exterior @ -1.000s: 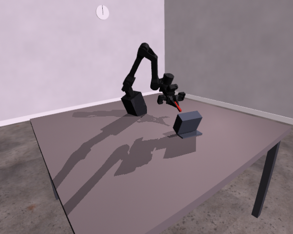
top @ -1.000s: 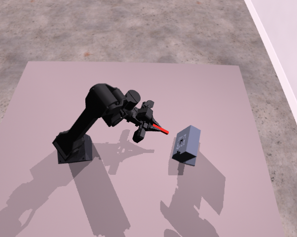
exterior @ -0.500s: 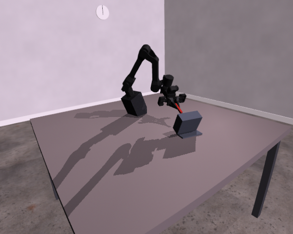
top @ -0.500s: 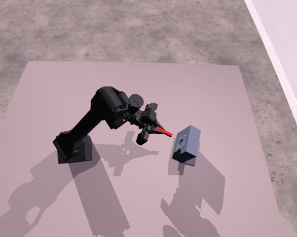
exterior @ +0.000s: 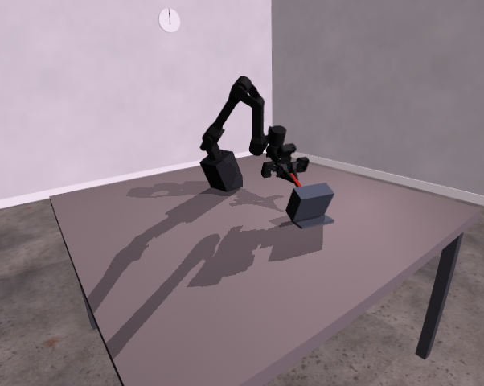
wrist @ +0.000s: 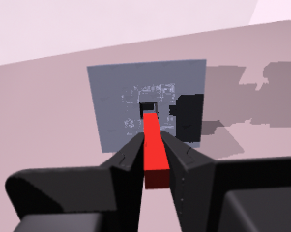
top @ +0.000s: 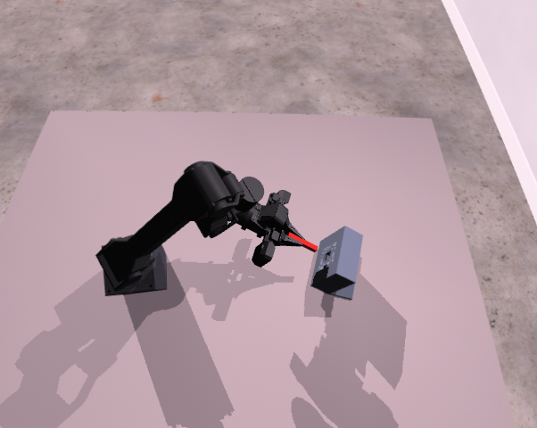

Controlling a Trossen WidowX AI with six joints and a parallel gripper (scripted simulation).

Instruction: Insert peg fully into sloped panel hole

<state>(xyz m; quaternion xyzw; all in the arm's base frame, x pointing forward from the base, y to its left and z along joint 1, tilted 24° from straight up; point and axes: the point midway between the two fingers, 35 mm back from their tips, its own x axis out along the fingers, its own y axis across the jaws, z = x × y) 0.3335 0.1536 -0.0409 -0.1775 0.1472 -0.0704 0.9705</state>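
My gripper is now 140 mm short of the thin flat foot plate, 120 mm above it and 10 mm to the left of it. Round my hand: red peg 30 mm ahead, 10 mm below.
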